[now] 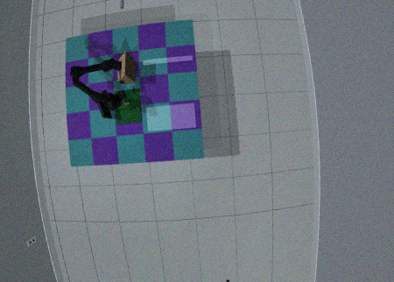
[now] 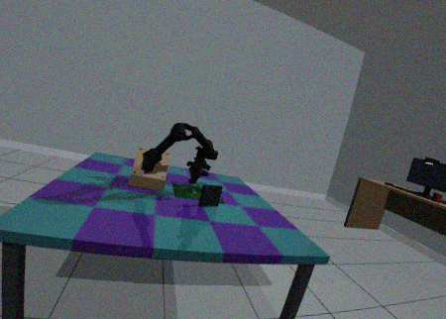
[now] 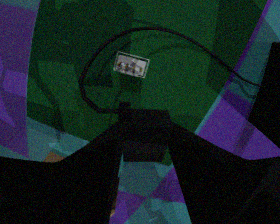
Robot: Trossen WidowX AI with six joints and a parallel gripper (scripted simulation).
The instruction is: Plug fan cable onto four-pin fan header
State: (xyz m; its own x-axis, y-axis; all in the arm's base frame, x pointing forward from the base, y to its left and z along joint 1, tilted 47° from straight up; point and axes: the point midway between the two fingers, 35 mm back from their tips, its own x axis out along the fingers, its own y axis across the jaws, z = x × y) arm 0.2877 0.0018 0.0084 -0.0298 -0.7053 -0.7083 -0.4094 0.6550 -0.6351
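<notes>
Right now the green board is 90 mm below my gripper tip, 50 mm ahead of it and 40 mm to the left of it. From my gripper tip the other things lie so: dark plug (10 mm behind); black fan (140 mm to the right, 90 mm ahead, 20 mm below).
</notes>
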